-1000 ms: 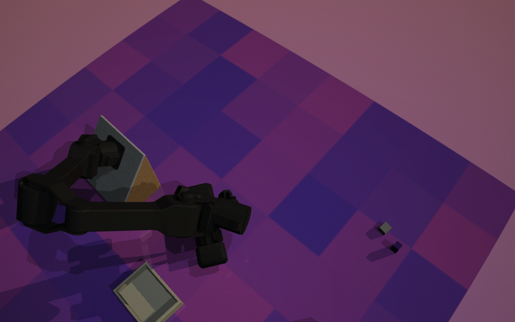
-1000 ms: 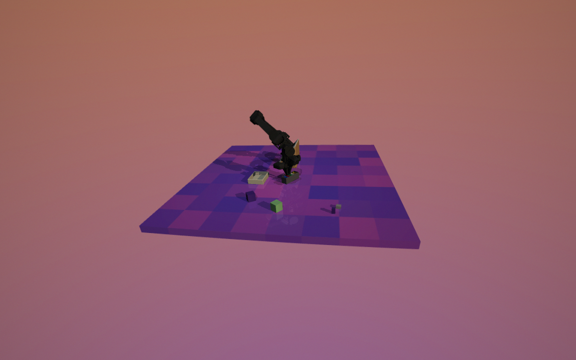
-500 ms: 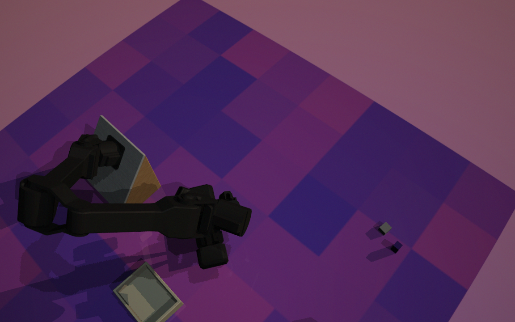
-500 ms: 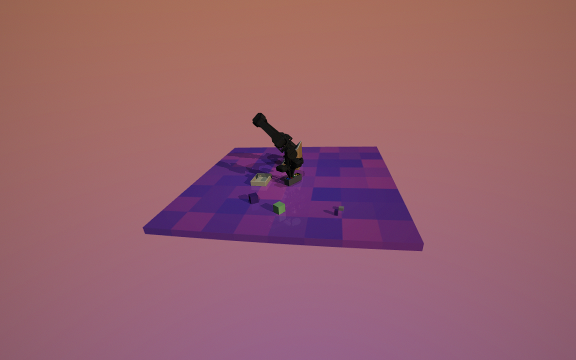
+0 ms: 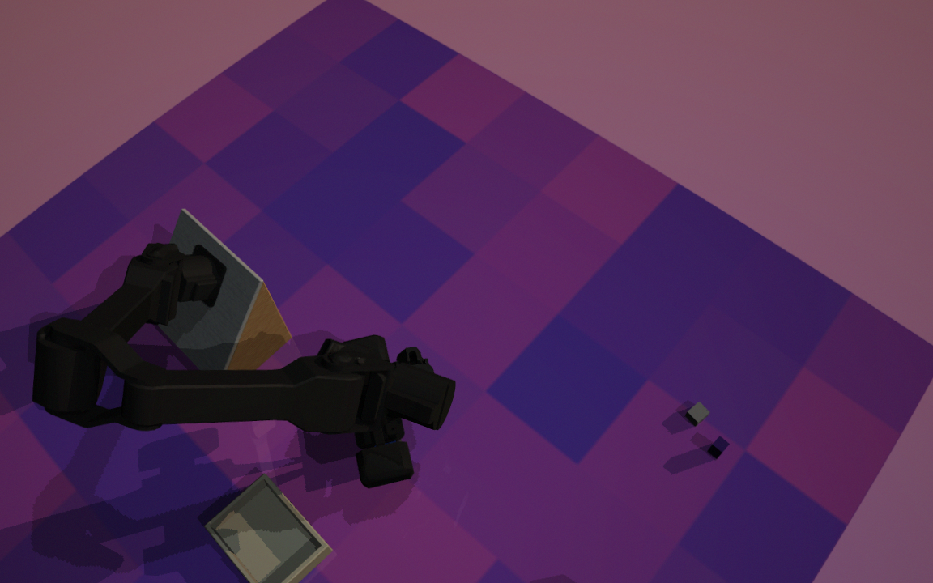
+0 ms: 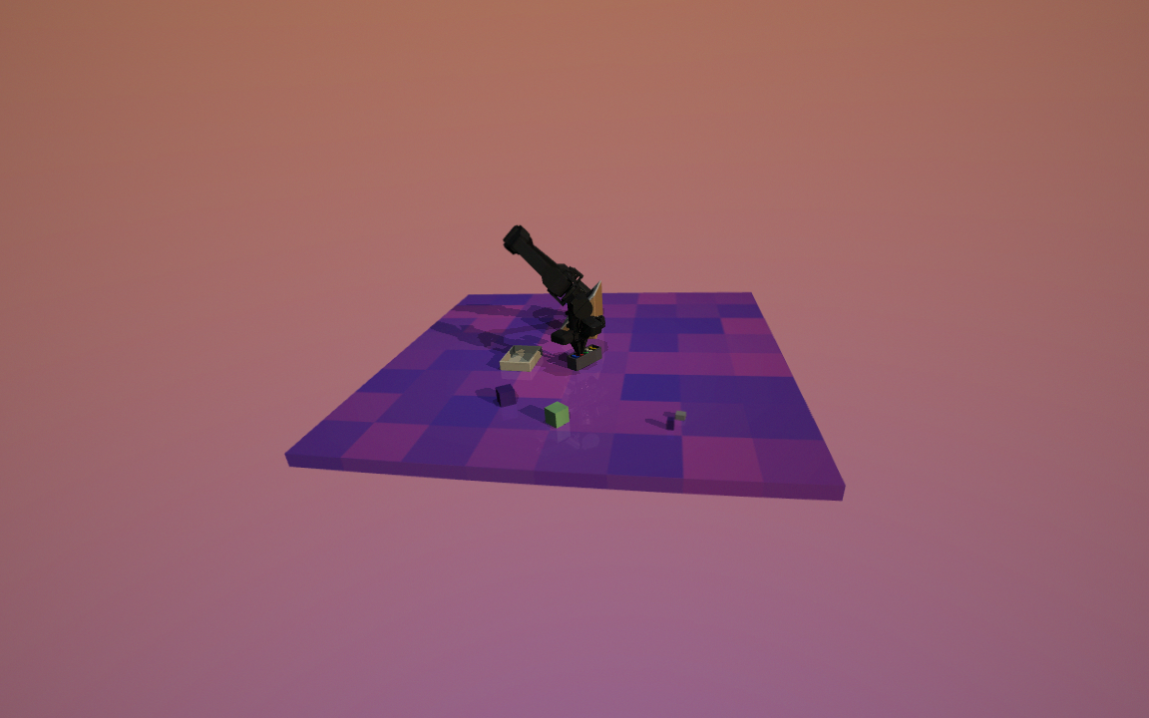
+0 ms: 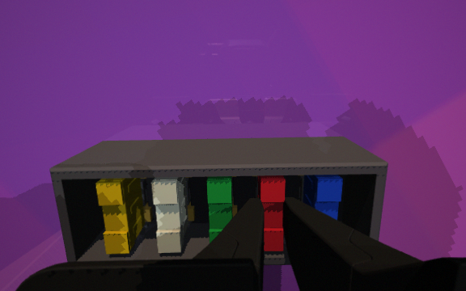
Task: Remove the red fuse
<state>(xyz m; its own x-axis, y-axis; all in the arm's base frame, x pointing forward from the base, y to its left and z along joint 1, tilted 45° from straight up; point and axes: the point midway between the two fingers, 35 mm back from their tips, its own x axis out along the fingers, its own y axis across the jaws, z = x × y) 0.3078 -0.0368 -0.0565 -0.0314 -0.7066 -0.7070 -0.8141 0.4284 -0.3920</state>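
My gripper tip is now 2 cm past the green fuse, 1 cm to the right of it and 1 cm above it. Also, from my gripper tip: red fuse: 1 cm below; blue fuse: 2 cm ahead, 1 cm to the right, 1 cm below; white fuse: 3 cm behind, 2 cm to the left, 1 cm below.
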